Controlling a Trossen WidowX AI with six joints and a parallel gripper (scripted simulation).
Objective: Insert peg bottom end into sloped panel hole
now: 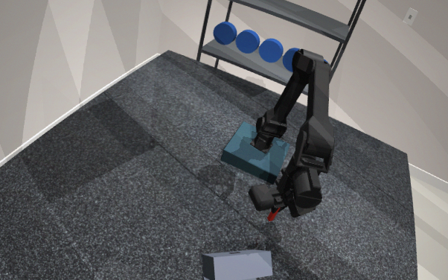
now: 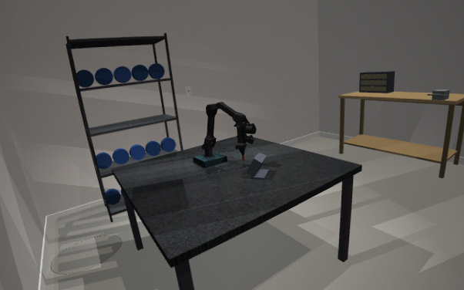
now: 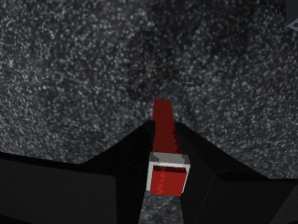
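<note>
Right now the grey sloped panel is 190 mm ahead of my gripper tip, 10 mm to the right of it and 10 mm below it. From my gripper tip the other things lie so: red peg (20 mm above).
</note>
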